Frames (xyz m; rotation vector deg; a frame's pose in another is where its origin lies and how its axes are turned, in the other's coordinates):
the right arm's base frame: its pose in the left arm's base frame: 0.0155 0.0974 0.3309 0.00 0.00 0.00
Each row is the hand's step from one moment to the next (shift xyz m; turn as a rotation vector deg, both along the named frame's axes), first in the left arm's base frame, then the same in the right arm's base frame.
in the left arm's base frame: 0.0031 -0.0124 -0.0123 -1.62 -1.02 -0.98
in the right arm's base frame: 0.0031 -0.0124 -0.0123 -1.62 -1.02 -0.98
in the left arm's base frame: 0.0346 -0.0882 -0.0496 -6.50 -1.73 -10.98
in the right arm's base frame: 0.0346 -0.0882 -0.0496 -6.50 -1.73 -10.98
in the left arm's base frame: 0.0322 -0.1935 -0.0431 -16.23 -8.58 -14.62
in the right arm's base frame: 0.0322 -0.1935 -0.0431 -16.23 -8.58 -14.62
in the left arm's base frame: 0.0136 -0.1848 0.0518 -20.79 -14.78 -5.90
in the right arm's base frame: 0.0136 -0.1848 0.0518 -20.79 -14.78 -5.90
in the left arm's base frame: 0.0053 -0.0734 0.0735 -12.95 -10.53 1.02
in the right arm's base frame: 0.0053 -0.0734 0.0735 -12.95 -10.53 1.02
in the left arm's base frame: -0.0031 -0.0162 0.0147 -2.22 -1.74 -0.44
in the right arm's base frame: -0.0031 -0.0162 0.0147 -2.22 -1.74 -0.44
